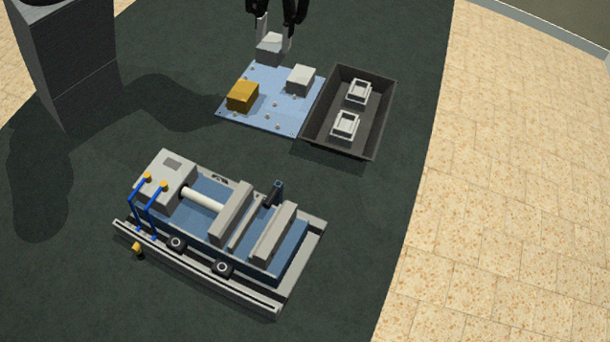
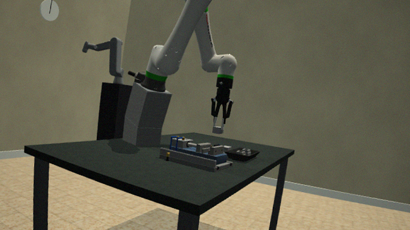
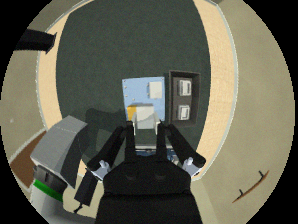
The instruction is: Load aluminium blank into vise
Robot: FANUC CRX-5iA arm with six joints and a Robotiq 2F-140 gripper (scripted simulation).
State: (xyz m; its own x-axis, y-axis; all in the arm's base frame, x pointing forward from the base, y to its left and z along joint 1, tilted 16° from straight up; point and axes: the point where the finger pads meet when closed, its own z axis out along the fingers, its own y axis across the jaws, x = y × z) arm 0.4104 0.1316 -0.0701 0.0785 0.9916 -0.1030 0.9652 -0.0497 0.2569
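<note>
Right now the blue work stop is 100 mm ahead of my hand, 250 mm to the right of it and 120 mm below it. From my hand the other things lie so: brass blank 50 mm behind, 30 mm to the right, 150 mm below; then hose block 80 mm behind, 300 mm to the right, 100 mm below; then aluminium blank 40 mm below.
</note>
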